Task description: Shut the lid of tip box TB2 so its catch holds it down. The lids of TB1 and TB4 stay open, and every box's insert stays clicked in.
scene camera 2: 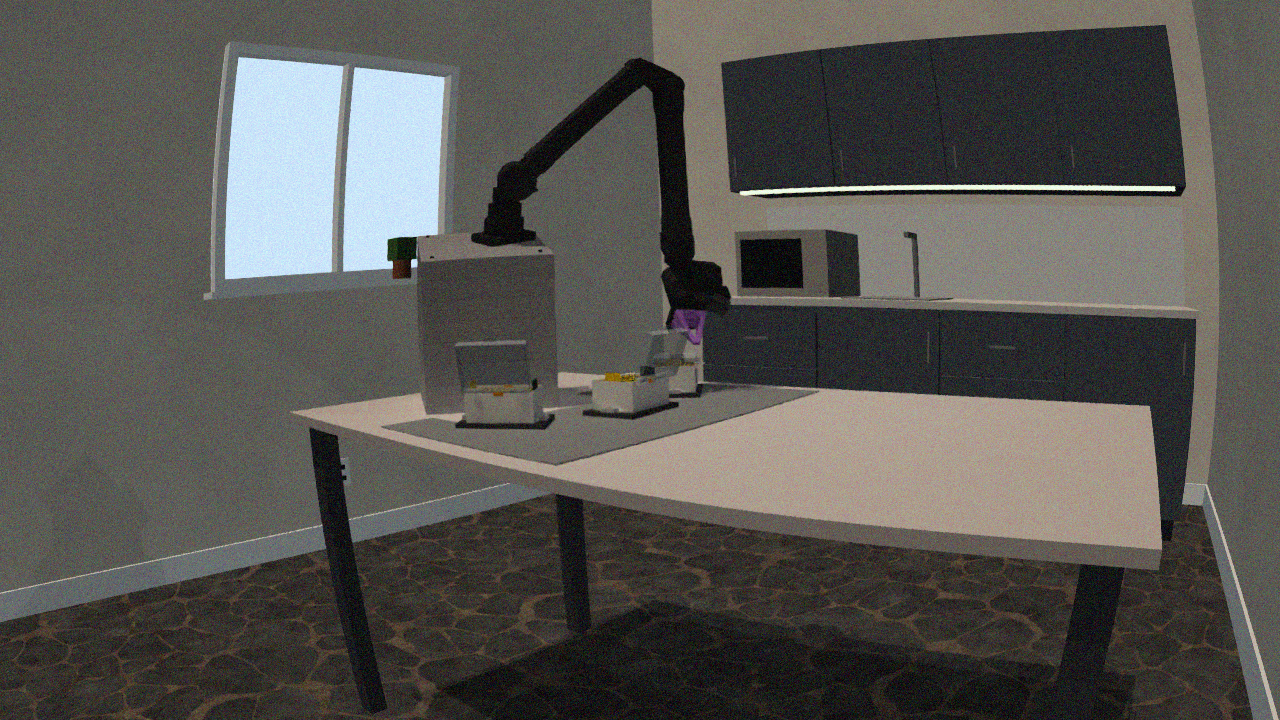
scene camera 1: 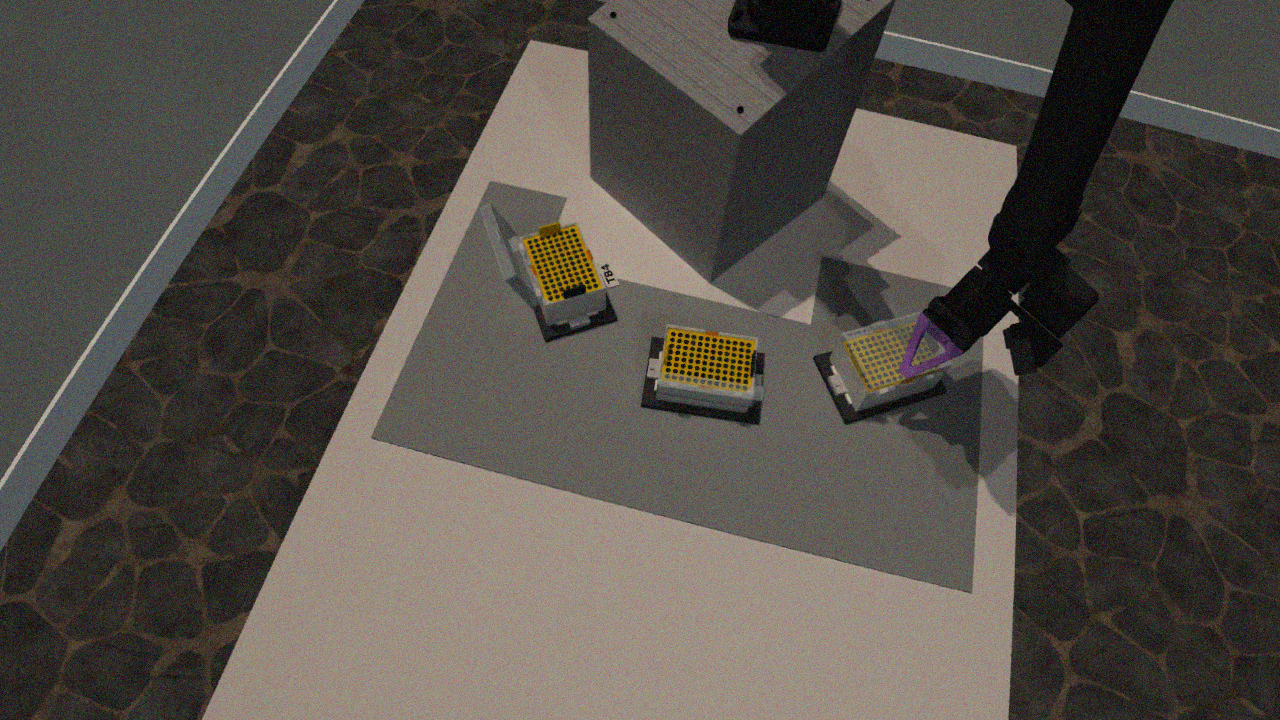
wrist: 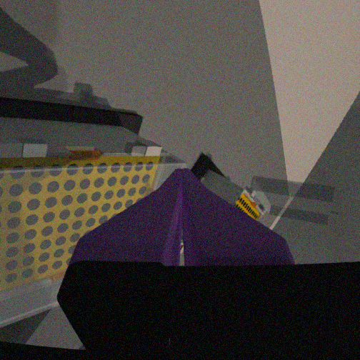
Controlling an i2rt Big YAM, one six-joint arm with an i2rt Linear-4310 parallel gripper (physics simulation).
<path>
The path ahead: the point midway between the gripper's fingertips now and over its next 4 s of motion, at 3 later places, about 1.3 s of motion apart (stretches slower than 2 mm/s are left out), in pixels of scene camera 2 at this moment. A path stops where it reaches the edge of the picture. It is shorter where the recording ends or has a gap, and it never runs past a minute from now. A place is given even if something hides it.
My gripper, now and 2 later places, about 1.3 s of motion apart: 696, 344; 613, 285; 671, 342
</path>
